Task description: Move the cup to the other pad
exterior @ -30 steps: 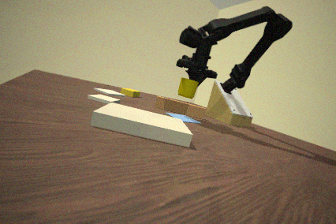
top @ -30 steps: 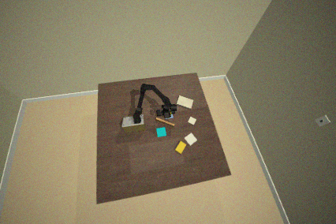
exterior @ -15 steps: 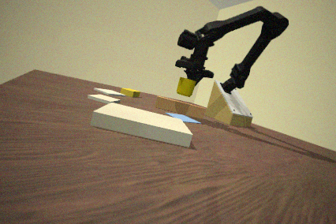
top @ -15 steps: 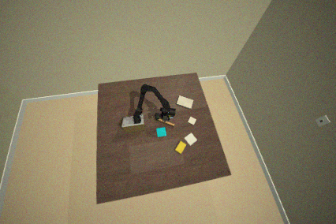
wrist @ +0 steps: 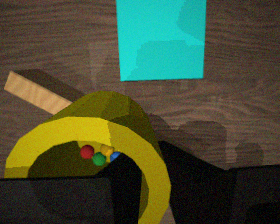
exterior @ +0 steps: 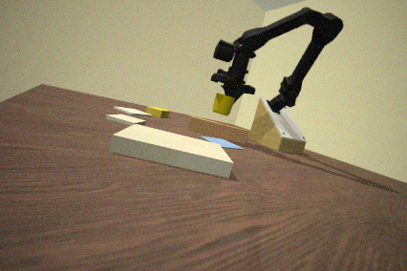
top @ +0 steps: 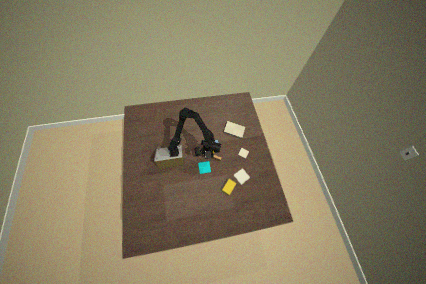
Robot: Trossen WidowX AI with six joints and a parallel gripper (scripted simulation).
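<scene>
My gripper tip is 12 cm above the cyan pad, 8 cm to the left of it and 2 cm past it. From my gripper tip the other things lie so: yellow cup: 2 cm ahead; blue pad: 12 cm below, 11 cm to the left, 9 cm ahead; long tan wooden bar: 10 cm below, 3 cm ahead, 2 cm to the left.
</scene>
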